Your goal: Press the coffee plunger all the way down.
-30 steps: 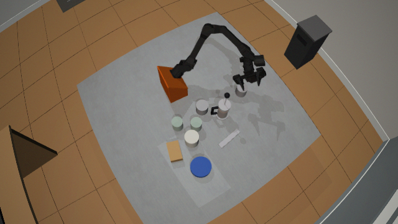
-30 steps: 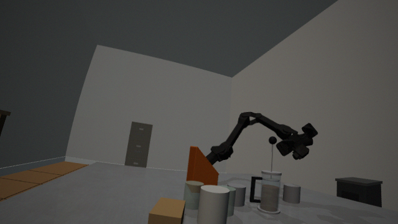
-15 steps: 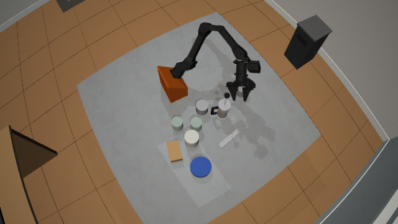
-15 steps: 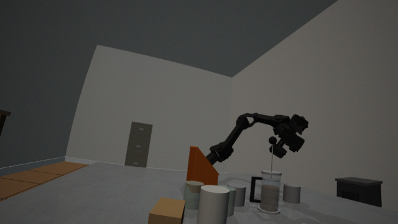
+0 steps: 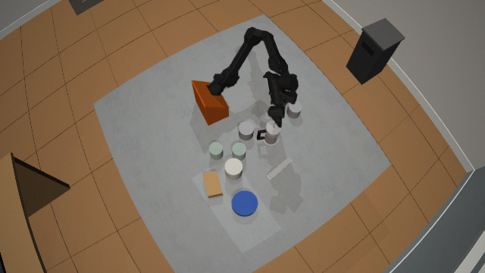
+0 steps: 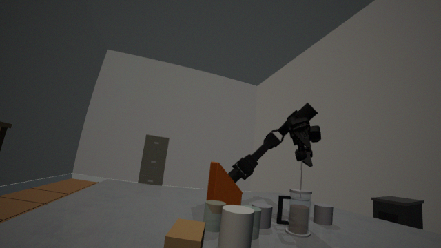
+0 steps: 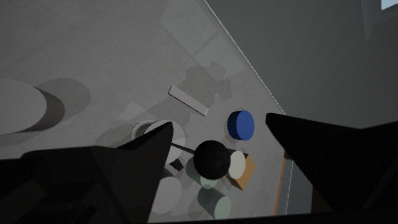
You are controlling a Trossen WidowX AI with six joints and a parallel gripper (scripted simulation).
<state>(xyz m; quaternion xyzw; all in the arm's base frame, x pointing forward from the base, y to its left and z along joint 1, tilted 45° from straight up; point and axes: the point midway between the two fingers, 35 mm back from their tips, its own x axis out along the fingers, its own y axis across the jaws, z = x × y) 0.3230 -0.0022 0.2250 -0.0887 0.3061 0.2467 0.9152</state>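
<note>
Now: gripper tip 40 mm past the coffee press, 20 mm to the left of it and 120 mm above it. From my gripper tip the other things lie so: white cylinder 30 mm ahead, 250 mm to the right, 200 mm below; tan box 40 mm ahead, 370 mm to the right, 220 mm below.
</note>
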